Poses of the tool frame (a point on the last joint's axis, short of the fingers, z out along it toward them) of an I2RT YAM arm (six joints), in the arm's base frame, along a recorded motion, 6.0 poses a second.
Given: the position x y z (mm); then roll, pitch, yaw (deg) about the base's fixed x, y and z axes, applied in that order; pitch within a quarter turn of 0, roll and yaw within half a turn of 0.
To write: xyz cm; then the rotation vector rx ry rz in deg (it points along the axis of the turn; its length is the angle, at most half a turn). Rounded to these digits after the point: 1 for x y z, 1 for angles.
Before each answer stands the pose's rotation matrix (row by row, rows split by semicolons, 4 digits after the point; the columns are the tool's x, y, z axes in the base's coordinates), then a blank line. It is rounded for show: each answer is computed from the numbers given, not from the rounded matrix.
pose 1, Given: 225 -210 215 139.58 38.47 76.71
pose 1, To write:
0.1800 0.8336 0.5221; 0.7620 0.2176 -0.6100; -0.6221 0.5076 -0.5961

22.5 -21.0 21.5 88.5 90.6 -5.7
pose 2, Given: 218 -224 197 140.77 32.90 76.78
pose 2, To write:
0.1920 0.8326 0.5195; 0.8174 0.1573 -0.5542; -0.5432 0.5310 -0.6504

21.8 -22.4 19.7 93.3 91.4 -1.3
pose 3, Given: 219 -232 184 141.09 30.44 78.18
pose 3, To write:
0.1766 0.8268 0.5340; 0.8439 0.1521 -0.5145; -0.5066 0.5415 -0.6709

21.9 -23.2 18.4 94.1 92.8 1.5
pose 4, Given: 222 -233 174 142.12 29.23 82.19
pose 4, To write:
0.1186 0.8227 0.5559; 0.8646 0.1898 -0.4653; -0.4883 0.5358 -0.6888

22.2 -23.3 17.4 92.4 96.4 3.9
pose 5, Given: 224 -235 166 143.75 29.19 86.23
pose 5, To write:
0.0574 0.8237 0.5642; 0.8711 0.2347 -0.4313; -0.4877 0.5162 -0.7040

22.4 -23.5 16.6 90.2 100.2 4.5
